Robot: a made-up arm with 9 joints.
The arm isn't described. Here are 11 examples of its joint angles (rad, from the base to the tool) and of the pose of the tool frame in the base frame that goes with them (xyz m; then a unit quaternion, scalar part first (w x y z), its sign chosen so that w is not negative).
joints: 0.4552 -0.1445 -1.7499 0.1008 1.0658 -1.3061 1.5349 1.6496 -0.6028
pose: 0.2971 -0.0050 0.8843 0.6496 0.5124 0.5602 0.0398
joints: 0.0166 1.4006 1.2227 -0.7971 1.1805 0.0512 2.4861 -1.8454 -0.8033
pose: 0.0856 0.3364 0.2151 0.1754 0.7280 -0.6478 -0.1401
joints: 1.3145 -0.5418 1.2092 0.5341 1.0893 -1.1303 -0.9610 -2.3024 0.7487
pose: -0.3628 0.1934 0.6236 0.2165 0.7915 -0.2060 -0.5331
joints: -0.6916 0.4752 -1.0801 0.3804 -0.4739 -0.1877 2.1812 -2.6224 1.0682
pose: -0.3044 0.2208 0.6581 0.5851 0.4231 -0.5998 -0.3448
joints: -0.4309 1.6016 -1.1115 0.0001 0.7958 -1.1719 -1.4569 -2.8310 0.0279
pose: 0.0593 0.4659 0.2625 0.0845 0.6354 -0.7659 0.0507
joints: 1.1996 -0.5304 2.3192 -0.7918 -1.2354 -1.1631 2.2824 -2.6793 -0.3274
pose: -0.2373 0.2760 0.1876 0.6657 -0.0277 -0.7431 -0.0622
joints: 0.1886 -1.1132 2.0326 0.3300 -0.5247 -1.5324 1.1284 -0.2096 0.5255
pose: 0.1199 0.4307 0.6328 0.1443 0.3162 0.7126 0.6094
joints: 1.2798 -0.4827 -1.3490 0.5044 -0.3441 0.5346 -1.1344 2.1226 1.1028
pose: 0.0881 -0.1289 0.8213 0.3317 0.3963 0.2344 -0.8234
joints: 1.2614 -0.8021 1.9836 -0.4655 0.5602 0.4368 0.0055 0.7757 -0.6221
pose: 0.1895 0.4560 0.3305 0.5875 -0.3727 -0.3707 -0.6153
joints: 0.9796 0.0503 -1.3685 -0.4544 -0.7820 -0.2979 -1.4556 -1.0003 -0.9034
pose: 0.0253 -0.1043 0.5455 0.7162 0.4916 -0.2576 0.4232
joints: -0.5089 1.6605 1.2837 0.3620 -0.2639 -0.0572 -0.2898 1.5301 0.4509
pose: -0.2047 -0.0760 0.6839 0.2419 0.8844 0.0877 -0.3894
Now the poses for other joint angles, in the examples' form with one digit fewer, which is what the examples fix.
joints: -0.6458 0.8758 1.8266 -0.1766 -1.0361 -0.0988 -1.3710 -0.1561 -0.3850
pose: -0.148 0.423 0.566 0.450 0.398 -0.727 -0.332
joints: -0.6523 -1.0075 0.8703 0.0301 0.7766 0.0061 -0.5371 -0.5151 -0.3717
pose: -0.199 0.170 0.455 0.699 0.201 -0.675 0.126
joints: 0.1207 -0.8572 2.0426 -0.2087 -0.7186 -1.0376 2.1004 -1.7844 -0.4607
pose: -0.354 0.302 0.594 0.564 0.583 -0.311 -0.495
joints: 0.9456 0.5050 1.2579 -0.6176 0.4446 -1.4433 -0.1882 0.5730 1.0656
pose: 0.140 0.209 0.469 0.205 0.246 -0.782 0.535
